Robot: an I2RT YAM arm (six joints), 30 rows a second.
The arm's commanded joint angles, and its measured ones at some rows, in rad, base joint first. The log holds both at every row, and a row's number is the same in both.
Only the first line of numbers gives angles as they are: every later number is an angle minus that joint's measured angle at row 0.
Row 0, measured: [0.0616, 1.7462, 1.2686, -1.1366, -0.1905, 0.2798]
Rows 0 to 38, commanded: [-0.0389, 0.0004, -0.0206, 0.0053, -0.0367, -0.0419]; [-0.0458, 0.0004, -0.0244, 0.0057, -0.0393, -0.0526]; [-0.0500, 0.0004, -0.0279, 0.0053, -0.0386, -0.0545]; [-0.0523, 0.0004, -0.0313, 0.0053, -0.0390, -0.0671]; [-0.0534, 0.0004, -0.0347, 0.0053, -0.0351, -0.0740]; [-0.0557, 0.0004, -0.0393, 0.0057, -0.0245, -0.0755]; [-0.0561, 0.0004, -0.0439, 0.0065, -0.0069, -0.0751]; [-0.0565, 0.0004, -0.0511, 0.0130, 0.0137, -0.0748]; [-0.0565, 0.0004, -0.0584, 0.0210, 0.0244, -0.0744]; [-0.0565, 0.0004, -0.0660, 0.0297, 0.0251, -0.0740]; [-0.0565, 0.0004, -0.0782, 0.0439, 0.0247, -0.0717]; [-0.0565, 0.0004, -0.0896, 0.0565, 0.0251, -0.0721]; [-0.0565, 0.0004, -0.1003, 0.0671, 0.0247, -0.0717]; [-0.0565, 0.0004, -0.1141, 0.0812, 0.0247, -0.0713]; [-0.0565, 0.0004, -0.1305, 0.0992, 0.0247, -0.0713]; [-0.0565, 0.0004, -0.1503, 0.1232, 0.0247, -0.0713]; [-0.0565, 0.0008, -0.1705, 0.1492, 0.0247, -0.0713]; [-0.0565, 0.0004, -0.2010, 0.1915, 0.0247, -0.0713]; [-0.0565, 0.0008, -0.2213, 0.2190, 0.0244, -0.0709]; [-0.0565, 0.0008, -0.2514, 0.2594, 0.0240, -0.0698]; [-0.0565, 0.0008, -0.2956, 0.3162, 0.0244, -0.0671]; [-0.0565, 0.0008, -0.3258, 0.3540, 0.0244, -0.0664]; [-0.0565, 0.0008, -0.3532, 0.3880, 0.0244, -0.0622]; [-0.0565, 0.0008, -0.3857, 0.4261, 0.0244, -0.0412]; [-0.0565, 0.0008, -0.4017, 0.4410, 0.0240, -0.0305]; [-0.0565, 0.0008, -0.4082, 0.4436, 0.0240, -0.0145]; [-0.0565, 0.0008, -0.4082, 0.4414, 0.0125, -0.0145]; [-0.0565, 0.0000, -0.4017, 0.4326, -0.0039, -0.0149]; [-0.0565, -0.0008, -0.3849, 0.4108, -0.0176, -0.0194]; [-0.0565, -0.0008, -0.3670, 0.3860, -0.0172, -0.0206]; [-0.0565, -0.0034, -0.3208, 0.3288, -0.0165, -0.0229]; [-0.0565, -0.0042, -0.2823, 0.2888, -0.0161, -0.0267]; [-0.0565, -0.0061, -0.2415, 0.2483, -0.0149, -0.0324]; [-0.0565, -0.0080, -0.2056, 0.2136, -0.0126, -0.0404]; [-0.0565, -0.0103, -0.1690, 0.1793, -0.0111, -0.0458]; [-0.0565, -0.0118, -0.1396, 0.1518, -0.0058, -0.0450]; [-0.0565, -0.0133, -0.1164, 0.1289, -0.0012, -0.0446]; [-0.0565, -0.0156, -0.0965, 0.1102, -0.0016, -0.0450]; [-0.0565, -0.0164, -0.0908, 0.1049, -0.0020, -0.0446]
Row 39, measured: [-0.0599, -0.0080, -0.1583, 0.1198, -0.0088, -0.0393]
